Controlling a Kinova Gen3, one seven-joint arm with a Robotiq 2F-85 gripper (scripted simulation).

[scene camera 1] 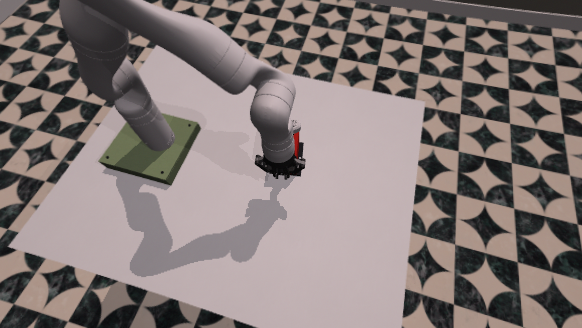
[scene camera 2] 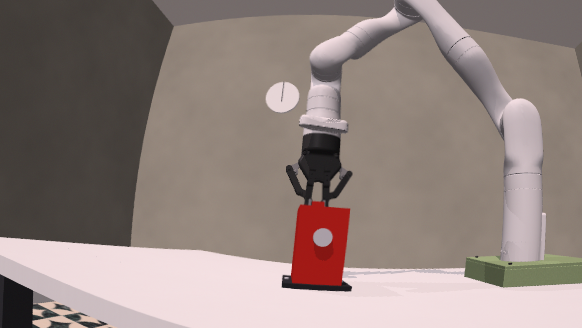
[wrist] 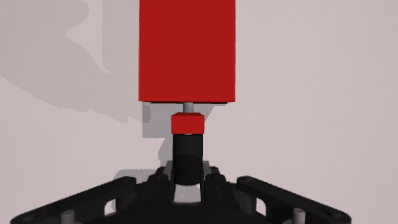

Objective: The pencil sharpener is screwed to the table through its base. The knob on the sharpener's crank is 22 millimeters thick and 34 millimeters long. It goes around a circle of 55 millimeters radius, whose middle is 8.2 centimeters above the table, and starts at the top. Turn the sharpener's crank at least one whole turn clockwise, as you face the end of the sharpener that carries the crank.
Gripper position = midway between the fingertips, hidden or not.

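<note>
I can see my gripper [scene camera 2: 314, 219] from the scene camera, and the wrist view shows me that same gripper [wrist: 188, 172]. There is a red pencil sharpener [wrist: 186, 58] too.
</note>
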